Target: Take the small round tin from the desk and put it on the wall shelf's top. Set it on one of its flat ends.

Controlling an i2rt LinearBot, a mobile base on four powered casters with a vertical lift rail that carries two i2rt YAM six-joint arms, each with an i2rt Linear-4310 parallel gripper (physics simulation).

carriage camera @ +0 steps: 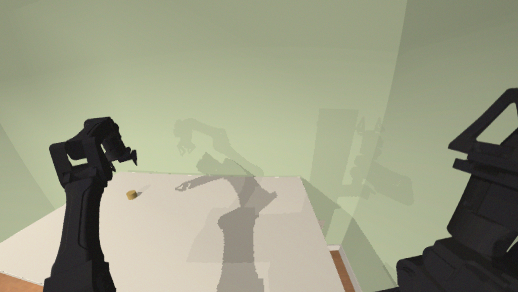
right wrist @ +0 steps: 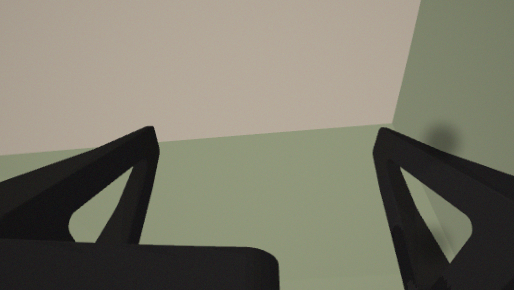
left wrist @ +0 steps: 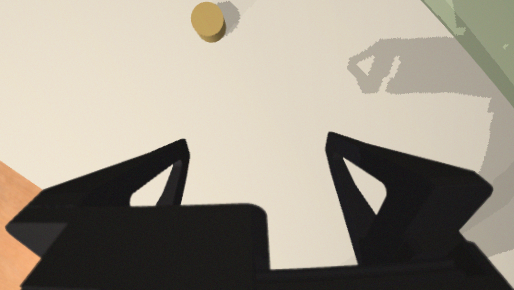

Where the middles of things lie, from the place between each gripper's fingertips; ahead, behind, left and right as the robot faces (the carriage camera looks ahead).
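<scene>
My right hand is 58 cm above the small round tin [left wrist: 211, 28], and it's 111 cm to the right of the tin and 55 cm short of it.
As for my left gripper, it's 25 cm above the tin, 15 cm to the right of it and 9 cm short of it.
</scene>
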